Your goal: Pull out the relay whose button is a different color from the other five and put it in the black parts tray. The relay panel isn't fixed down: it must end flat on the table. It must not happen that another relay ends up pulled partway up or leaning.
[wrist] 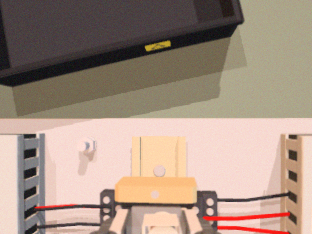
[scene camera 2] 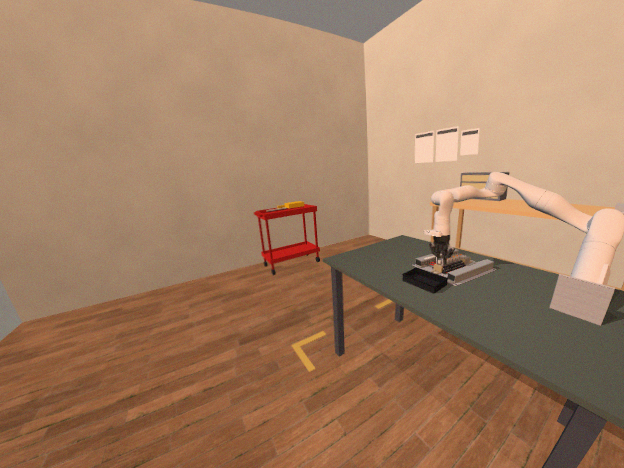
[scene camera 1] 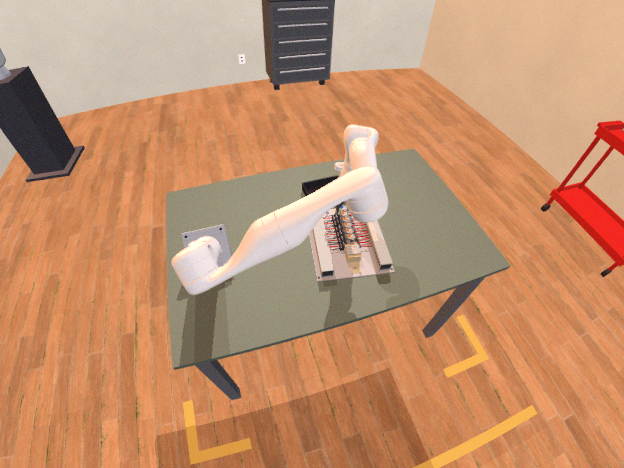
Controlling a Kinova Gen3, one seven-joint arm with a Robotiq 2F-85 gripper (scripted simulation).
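There's a relay panel (scene camera 1: pixel 346 258), and I can see the panel (scene camera 2: pixel 462 273) as well. The wrist view gives me the panel (wrist: pixel 148 162) too, along with a black parts tray (wrist: pixel 49 45).
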